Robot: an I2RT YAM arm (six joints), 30 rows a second.
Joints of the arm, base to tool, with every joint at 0 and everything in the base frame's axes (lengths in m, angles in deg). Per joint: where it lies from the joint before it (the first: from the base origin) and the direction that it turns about. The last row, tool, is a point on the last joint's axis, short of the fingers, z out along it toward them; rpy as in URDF.
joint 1: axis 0 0 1 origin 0.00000 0.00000 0.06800
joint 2: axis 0 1 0 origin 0.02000 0.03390 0.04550
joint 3: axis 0 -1 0 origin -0.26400 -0.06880 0.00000
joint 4: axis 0 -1 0 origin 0.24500 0.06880 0.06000
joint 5: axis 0 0 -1 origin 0.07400 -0.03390 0.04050
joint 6: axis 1 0 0 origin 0.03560 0.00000 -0.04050
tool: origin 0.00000 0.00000 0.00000 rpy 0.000 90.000 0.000
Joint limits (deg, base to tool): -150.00..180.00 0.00..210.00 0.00..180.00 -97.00..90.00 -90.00..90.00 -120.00..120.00
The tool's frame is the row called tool.
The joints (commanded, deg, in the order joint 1, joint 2, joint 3, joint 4, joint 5, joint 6), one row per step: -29.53 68.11 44.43 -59.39 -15.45 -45.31; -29.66 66.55 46.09 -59.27 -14.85 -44.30; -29.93 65.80 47.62 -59.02 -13.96 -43.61; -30.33 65.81 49.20 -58.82 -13.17 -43.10; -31.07 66.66 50.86 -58.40 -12.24 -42.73; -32.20 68.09 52.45 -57.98 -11.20 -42.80; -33.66 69.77 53.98 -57.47 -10.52 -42.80; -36.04 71.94 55.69 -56.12 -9.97 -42.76; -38.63 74.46 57.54 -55.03 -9.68 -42.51; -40.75 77.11 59.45 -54.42 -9.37 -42.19; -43.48 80.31 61.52 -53.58 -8.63 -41.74; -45.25 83.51 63.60 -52.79 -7.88 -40.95; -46.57 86.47 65.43 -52.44 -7.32 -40.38; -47.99 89.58 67.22 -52.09 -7.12 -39.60
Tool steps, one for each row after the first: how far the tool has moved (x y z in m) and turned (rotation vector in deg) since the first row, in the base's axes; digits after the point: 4 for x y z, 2 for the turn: 0.0011 -0.0015 0.0121 -1.91 -2.45 -1.18; 0.0026 -0.0040 0.0215 -3.73 -4.13 -2.28; 0.0050 -0.0075 0.0291 -5.13 -5.23 -3.33; 0.0087 -0.0133 0.0347 -6.46 -5.78 -4.63; 0.0126 -0.0210 0.0382 -7.70 -5.73 -5.92; 0.0162 -0.0302 0.0404 -8.53 -5.61 -7.53; 0.0201 -0.0443 0.0421 -9.56 -5.91 -10.09; 0.0233 -0.0600 0.0427 -10.08 -5.88 -12.99; 0.0264 -0.0744 0.0424 -10.28 -5.40 -15.47; 0.0283 -0.0930 0.0401 -10.72 -4.48 -18.77; 0.0320 -0.1088 0.0370 -10.98 -3.59 -21.44; 0.0352 -0.1219 0.0327 -10.86 -2.48 -23.38; 0.0379 -0.1356 0.0270 -10.28 -1.41 -25.53
